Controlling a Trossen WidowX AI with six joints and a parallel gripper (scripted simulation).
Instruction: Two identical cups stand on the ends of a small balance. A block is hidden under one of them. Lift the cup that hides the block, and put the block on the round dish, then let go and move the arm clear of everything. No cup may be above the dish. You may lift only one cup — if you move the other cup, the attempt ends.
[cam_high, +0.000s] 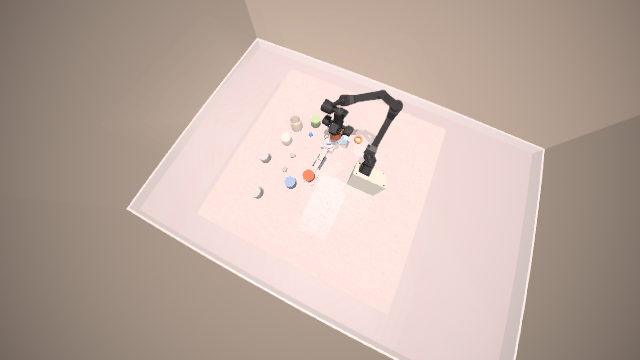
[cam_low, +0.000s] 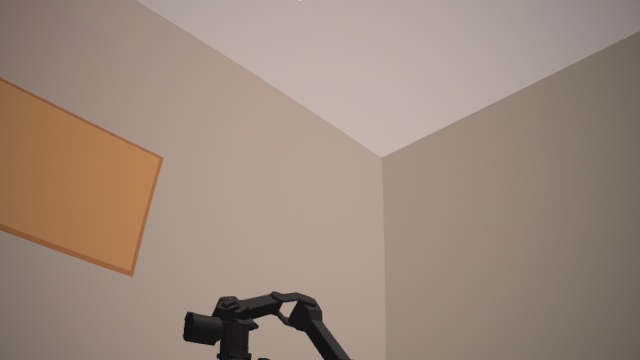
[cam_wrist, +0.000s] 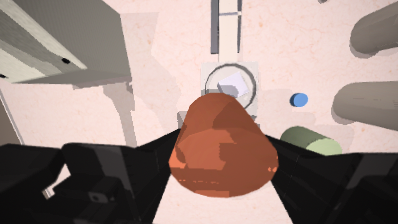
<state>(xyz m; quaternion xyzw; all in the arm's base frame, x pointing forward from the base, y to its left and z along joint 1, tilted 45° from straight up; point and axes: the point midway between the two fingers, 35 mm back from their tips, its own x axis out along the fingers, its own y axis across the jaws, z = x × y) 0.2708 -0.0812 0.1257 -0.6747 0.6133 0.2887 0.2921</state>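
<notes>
My gripper tip is 2 cm short of the grey block, 5 cm to the right of it and 5 cm above it. Round my gripper tip: blue disc (18 cm ahead, 3 cm to the left, 14 cm below); then balance (2 cm ahead, 17 cm to the left, 12 cm below); then pale blue round dish (2 cm behind, 7 cm to the right, 14 cm below).
</notes>
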